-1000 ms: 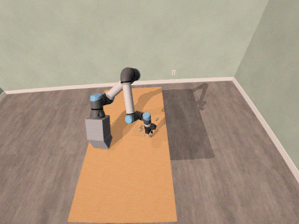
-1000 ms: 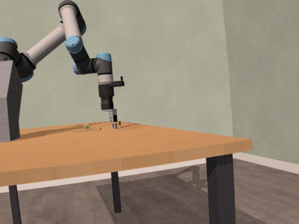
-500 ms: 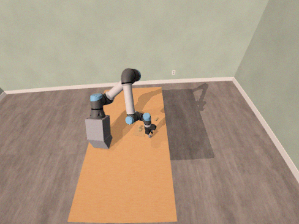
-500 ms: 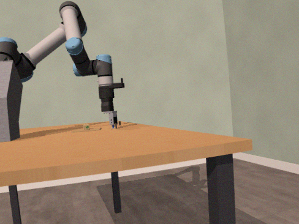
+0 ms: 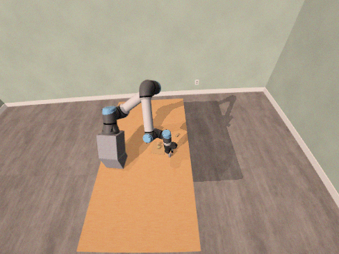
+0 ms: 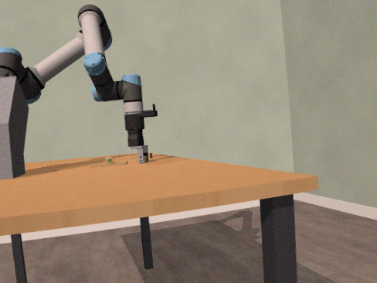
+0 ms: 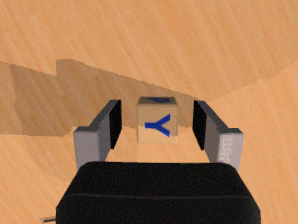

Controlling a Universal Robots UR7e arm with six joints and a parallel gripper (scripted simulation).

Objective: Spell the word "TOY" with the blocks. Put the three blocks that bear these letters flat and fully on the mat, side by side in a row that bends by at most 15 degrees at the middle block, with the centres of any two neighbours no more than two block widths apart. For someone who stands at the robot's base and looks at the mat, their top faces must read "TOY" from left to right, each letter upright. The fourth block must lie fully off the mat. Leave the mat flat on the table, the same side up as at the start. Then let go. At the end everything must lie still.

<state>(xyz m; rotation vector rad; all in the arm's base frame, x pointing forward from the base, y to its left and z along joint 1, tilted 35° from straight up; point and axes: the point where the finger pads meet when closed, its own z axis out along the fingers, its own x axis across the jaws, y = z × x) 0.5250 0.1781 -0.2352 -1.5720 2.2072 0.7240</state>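
Right now my hand is 1 cm above the Y block. Round my hand: O block (14 cm behind, 6 cm to the left); then T block (14 cm behind, 11 cm to the left); then tan mat (14 cm behind, 6 cm to the left, 2 cm below).
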